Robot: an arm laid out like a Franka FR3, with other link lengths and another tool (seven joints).
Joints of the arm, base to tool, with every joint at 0 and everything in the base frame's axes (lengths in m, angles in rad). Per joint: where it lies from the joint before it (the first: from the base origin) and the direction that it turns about. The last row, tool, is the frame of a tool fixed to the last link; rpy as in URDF.
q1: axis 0 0 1 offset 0 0 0.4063
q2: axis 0 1 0 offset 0 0 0
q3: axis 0 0 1 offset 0 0 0.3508
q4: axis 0 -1 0 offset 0.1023 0 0
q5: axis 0 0 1 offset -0.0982 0 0.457
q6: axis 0 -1 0 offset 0 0 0
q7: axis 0 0 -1 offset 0.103 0 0
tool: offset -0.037 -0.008 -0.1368 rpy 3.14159 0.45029 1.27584
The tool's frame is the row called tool.
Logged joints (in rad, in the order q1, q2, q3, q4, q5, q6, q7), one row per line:
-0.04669 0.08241 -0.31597 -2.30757 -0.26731 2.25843 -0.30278
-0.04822 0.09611 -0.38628 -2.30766 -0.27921 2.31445 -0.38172
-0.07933 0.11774 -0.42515 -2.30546 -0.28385 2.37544 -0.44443
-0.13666 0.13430 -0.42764 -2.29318 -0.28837 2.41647 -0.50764
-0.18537 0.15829 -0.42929 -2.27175 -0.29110 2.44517 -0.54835
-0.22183 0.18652 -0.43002 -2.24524 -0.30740 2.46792 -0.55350
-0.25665 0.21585 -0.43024 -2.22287 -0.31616 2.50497 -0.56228
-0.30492 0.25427 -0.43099 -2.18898 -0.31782 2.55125 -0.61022
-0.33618 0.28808 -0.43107 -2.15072 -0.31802 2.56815 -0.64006
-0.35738 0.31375 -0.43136 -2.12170 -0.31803 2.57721 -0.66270
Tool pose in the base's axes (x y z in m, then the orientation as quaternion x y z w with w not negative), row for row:
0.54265 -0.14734 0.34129 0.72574 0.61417 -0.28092 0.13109
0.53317 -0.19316 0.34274 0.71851 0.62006 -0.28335 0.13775
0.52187 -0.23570 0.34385 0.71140 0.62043 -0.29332 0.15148
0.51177 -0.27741 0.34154 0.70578 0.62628 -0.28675 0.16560
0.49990 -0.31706 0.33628 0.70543 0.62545 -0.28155 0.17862
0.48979 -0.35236 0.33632 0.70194 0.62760 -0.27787 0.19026
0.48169 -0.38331 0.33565 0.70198 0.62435 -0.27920 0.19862
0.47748 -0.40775 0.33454 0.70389 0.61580 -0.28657 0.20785
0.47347 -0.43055 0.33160 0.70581 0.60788 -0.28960 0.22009
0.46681 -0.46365 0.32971 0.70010 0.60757 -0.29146 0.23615
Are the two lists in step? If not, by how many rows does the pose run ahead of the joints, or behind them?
The pose runs 2 rows behind the joints: the pose in row i belongs to the joints in row i - 2.
